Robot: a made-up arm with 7 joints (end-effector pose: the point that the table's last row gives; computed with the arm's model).
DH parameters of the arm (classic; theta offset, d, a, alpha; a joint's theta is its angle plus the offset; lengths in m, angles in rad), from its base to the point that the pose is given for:
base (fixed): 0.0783 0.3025 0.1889 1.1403
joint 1: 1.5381 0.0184 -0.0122 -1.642
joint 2: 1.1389 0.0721 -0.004 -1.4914
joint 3: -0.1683 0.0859 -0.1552 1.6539
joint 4: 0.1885 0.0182 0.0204 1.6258
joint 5: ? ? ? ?
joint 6: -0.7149 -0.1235 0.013 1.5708
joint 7: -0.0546 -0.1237 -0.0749 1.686
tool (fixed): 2.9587 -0.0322 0 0
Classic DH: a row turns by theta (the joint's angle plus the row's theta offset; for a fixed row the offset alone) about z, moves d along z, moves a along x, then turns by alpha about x.
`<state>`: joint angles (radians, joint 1 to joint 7).
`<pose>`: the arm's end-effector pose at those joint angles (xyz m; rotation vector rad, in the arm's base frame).
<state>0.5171 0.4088 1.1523 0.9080 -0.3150 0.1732 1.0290</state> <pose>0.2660 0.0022 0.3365 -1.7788 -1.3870 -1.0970</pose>
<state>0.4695 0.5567 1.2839 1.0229 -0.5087 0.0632 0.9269</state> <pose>0.2769 -0.0295 0.3180 -2.1256 -1.2323 -1.2242</pose>
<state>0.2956 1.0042 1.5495 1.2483 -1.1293 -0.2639 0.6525</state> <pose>0.2469 -0.1073 0.3216 2.3264 0.7728 1.2274</pose>
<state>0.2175 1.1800 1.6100 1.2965 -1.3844 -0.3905 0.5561</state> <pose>0.2260 -0.1157 0.3400 2.0635 0.6812 1.0693</pose>
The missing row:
joint 5: 0.6765 0.1027 -0.0272 2.8639
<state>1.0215 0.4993 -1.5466 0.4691 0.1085 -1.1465 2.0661</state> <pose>0.0292 -0.1047 0.3687 0.9497 0.0400 2.7898</pose>
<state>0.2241 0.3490 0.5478 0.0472 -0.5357 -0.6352 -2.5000</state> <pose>0.0184 0.0429 0.3408 0.0001 2.2036 -0.7082</pose>
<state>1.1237 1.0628 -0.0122 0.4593 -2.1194 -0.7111 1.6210</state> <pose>0.1704 0.1270 0.2965 1.1301 1.8307 0.4526</pose>
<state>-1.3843 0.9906 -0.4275 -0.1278 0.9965 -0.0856 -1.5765</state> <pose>0.3133 -0.0056 0.4352 0.4279 -2.3057 -1.2601</pose>
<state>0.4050 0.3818 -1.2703 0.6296 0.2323 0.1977 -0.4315</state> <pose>0.0956 0.0244 0.2093 -1.2760 -0.3507 0.9926</pose>
